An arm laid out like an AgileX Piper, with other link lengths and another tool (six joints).
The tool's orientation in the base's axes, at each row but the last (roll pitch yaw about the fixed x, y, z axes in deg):
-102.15 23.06 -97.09
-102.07 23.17 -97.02
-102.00 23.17 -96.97
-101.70 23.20 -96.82
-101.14 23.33 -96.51
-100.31 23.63 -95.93
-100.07 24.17 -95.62
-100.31 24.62 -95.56
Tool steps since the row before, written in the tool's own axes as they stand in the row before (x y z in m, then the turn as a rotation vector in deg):
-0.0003 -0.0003 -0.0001 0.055 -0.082 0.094
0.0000 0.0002 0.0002 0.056 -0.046 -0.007
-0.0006 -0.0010 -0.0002 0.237 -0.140 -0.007
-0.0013 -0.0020 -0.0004 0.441 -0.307 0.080
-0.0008 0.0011 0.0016 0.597 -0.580 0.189
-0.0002 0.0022 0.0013 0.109 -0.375 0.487
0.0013 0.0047 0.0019 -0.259 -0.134 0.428
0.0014 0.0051 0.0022 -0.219 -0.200 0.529
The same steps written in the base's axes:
0.0000 0.0002 0.0004 0.099 -0.087 0.034
0.0002 0.0001 -0.0002 -0.006 -0.070 0.021
0.0000 0.0001 0.0012 -0.011 -0.273 0.034
0.0001 0.0004 0.0024 0.078 -0.530 0.088
0.0015 0.0011 -0.0010 0.210 -0.788 0.253
0.0010 0.0010 -0.0021 0.521 -0.268 0.214
0.0011 0.0007 -0.0051 0.464 0.168 0.158
0.0013 0.0009 -0.0055 0.569 0.102 0.184

